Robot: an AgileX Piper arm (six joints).
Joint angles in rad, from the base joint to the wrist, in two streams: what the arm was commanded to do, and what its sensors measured. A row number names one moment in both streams.
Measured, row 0:
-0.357, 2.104, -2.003, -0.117, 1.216, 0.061
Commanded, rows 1 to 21:
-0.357, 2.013, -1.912, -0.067, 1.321, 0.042
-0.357, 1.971, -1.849, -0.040, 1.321, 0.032
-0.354, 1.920, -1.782, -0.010, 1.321, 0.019
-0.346, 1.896, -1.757, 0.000, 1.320, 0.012
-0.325, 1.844, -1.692, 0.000, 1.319, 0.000
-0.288, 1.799, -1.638, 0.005, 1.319, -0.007
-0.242, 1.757, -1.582, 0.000, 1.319, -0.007
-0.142, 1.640, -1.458, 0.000, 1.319, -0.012
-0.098, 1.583, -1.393, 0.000, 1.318, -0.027
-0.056, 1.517, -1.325, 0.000, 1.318, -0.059
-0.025, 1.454, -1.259, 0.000, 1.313, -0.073
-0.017, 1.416, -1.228, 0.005, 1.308, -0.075
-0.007, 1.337, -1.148, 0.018, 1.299, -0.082
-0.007, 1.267, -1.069, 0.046, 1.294, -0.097
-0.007, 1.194, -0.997, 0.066, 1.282, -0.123
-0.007, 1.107, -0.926, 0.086, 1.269, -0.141
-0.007, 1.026, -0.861, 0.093, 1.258, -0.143
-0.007, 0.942, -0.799, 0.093, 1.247, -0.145
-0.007, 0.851, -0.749, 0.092, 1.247, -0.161
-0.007, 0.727, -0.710, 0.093, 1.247, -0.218
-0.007, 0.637, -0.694, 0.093, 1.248, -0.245
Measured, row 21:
-0.009, 0.745, -0.719, 0.089, 1.225, -0.201
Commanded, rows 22 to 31:
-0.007, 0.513, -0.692, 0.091, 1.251, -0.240
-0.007, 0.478, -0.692, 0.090, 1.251, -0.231
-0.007, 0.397, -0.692, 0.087, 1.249, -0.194
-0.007, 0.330, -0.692, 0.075, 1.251, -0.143
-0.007, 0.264, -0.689, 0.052, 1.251, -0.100
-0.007, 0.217, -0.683, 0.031, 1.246, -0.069
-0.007, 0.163, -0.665, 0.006, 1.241, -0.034
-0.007, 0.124, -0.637, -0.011, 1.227, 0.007
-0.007, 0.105, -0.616, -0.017, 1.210, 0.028
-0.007, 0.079, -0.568, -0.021, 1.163, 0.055
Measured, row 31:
-0.009, 0.117, -0.617, 0.000, 1.221, 0.007
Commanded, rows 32 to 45:
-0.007, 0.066, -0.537, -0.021, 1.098, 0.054
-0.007, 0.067, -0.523, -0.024, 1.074, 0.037
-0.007, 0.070, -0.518, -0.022, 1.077, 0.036
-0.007, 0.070, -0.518, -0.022, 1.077, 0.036
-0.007, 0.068, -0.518, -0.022, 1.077, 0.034
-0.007, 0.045, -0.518, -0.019, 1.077, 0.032
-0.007, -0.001, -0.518, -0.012, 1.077, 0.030
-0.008, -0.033, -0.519, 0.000, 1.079, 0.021
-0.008, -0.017, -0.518, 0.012, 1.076, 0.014
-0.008, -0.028, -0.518, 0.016, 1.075, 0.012
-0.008, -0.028, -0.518, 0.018, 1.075, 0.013
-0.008, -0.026, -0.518, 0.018, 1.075, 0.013
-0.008, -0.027, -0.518, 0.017, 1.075, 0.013
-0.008, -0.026, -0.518, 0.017, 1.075, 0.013
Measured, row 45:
-0.009, -0.005, -0.519, 0.016, 1.083, 0.019
